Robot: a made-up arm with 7 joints. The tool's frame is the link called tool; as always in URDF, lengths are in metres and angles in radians. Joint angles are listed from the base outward.
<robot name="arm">
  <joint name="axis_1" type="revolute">
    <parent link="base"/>
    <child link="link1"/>
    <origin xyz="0 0 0" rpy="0 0 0"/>
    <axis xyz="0 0.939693 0.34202"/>
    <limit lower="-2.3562" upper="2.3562"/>
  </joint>
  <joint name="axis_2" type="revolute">
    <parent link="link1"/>
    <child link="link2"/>
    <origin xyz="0 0 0" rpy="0 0 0"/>
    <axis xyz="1 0 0"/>
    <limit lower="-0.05" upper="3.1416"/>
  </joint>
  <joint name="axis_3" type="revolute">
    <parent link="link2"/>
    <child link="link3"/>
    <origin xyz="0 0 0" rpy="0 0 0"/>
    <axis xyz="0 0 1"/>
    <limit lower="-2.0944" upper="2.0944"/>
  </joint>
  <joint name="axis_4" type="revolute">
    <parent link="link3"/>
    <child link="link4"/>
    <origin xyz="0.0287 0 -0.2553" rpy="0 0 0"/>
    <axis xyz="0 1 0"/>
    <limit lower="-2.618" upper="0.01"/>
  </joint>
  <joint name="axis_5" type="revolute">
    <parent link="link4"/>
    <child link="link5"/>
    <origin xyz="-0.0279 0 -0.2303" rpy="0 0 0"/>
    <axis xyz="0 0 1"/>
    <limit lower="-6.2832" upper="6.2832"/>
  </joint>
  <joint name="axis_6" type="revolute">
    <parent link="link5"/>
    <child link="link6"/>
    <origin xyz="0 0 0" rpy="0 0 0"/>
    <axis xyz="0 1 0"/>
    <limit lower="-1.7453" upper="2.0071"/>
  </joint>
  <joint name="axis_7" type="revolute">
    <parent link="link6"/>
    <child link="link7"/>
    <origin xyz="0 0 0" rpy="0 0 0"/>
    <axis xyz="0 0 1"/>
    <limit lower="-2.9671" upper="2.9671"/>
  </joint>
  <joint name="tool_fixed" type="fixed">
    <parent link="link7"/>
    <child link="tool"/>
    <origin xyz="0 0 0" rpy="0 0 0"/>
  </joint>
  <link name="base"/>
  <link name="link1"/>
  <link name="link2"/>
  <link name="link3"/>
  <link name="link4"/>
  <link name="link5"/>
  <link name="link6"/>
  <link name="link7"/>
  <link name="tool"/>
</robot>
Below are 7 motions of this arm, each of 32 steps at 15 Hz.
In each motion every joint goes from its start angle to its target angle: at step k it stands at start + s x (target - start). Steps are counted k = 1, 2, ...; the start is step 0. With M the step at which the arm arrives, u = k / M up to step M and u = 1 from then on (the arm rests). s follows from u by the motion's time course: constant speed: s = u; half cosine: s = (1 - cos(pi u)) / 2; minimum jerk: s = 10 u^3 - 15 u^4 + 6 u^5.
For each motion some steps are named. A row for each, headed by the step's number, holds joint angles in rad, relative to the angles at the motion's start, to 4 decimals.
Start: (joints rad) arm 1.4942 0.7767 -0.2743 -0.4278 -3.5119 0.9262 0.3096
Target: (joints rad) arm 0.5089 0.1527 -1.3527 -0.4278 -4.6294 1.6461 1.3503
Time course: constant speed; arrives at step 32
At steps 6, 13, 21, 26, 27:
6: -0.1847 -0.1170 -0.2022 0.0000 -0.2095 0.1350 0.1951
13: -0.4003 -0.2535 -0.4381 0.0000 -0.4540 0.2925 0.4228
21: -0.6466 -0.4095 -0.7077 0.0000 -0.7334 0.4724 0.6830
26: -0.8006 -0.5070 -0.8762 0.0000 -0.9080 0.5849 0.8456
27: -0.8313 -0.5265 -0.9099 0.0000 -0.9429 0.6074 0.8781

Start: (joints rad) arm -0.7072 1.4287 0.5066 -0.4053 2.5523 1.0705 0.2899
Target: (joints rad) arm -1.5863 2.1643 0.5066 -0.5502 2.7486 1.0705 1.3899
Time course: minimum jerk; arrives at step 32
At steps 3, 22, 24, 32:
3: -0.0063 0.0052 0.0000 -0.0010 0.0014 0.0000 0.0078
22: -0.7209 0.6032 0.0000 -0.1188 0.1610 0.0000 0.9020
24: -0.7881 0.6595 0.0000 -0.1299 0.1760 0.0000 0.9861
32: -0.8791 0.7356 0.0000 -0.1449 0.1963 0.0000 1.1000

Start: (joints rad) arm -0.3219 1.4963 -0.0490 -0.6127 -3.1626 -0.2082 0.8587
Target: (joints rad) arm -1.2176 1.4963 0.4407 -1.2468 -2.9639 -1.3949 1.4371
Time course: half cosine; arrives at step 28
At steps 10, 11, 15, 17, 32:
10: -0.2535 0.0000 0.1386 -0.1795 0.0562 -0.3359 0.1637
11: -0.2999 0.0000 0.1640 -0.2123 0.0665 -0.3974 0.1937
15: -0.4980 0.0000 0.2723 -0.3525 0.1105 -0.6598 0.3216
17: -0.5958 0.0000 0.3257 -0.4218 0.1322 -0.7893 0.3847
32: -0.8957 0.0000 0.4897 -0.6341 0.1987 -1.1867 0.5784

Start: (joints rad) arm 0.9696 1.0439 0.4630 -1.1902 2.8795 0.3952 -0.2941
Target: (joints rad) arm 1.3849 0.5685 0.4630 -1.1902 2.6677 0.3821 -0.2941
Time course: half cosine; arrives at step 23
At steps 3, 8, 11, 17, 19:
3: 0.0172 -0.0197 0.0000 0.0000 -0.0088 -0.0005 0.0000
8: 0.1121 -0.1283 0.0000 0.0000 -0.0572 -0.0035 0.0000
11: 0.1935 -0.2215 0.0000 0.0000 -0.0987 -0.0061 0.0000
17: 0.3494 -0.3999 0.0000 0.0000 -0.1782 -0.0110 0.0000
19: 0.3851 -0.4408 0.0000 0.0000 -0.1964 -0.0121 0.0000

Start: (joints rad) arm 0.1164 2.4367 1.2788 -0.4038 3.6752 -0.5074 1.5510
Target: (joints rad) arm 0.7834 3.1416 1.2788 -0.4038 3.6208 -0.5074 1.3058
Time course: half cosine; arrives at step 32
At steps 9, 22, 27, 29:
9: 0.1219 0.1289 0.0000 0.0000 -0.0099 0.0000 -0.0448
22: 0.5188 0.5483 0.0000 0.0000 -0.0423 0.0000 -0.1907
27: 0.6276 0.6633 0.0000 0.0000 -0.0512 0.0000 -0.2307
29: 0.6526 0.6897 0.0000 0.0000 -0.0532 0.0000 -0.2399

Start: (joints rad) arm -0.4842 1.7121 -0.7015 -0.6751 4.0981 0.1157 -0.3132
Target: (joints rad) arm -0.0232 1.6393 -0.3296 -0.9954 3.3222 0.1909 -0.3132
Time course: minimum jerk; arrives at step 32
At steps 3, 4, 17, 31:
3: 0.0033 -0.0005 0.0026 -0.0023 -0.0055 0.0005 0.0000
4: 0.0074 -0.0012 0.0060 -0.0051 -0.0125 0.0012 0.0000
17: 0.2574 -0.0407 0.2077 -0.1789 -0.4333 0.0420 0.0000
31: 0.4609 -0.0728 0.3718 -0.3202 -0.7757 0.0752 0.0000

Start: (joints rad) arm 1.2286 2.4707 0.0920 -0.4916 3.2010 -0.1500 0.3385
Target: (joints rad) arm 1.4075 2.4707 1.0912 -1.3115 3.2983 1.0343 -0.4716
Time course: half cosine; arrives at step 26
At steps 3, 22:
3: 0.0058 0.0000 0.0325 -0.0266 0.0032 0.0385 -0.0263
22: 0.1687 0.0000 0.9420 -0.7729 0.0917 1.1165 -0.7637

